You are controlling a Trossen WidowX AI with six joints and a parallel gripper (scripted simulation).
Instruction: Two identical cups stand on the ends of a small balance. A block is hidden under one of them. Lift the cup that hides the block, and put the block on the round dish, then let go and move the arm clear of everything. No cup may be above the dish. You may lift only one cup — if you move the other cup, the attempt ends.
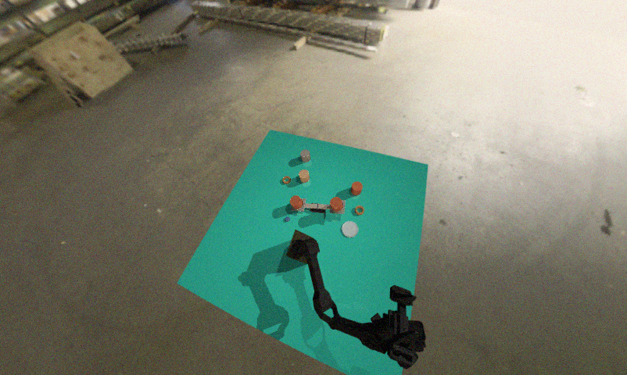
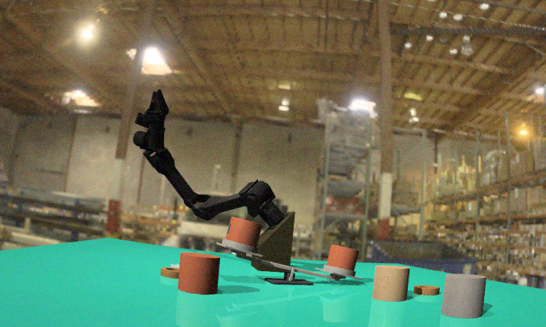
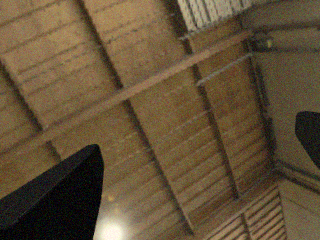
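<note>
My gripper tip is now 39 cm short of the grey block, 54 cm to the right of it and 50 cm above it. The rest, counted from my gripper tip: small balance 41 cm ahead, 41 cm to the left, 51 cm below; pale round dish 32 cm ahead, 18 cm to the left, 54 cm below; small blue disc 28 cm ahead, 58 cm to the left, 54 cm below.
</note>
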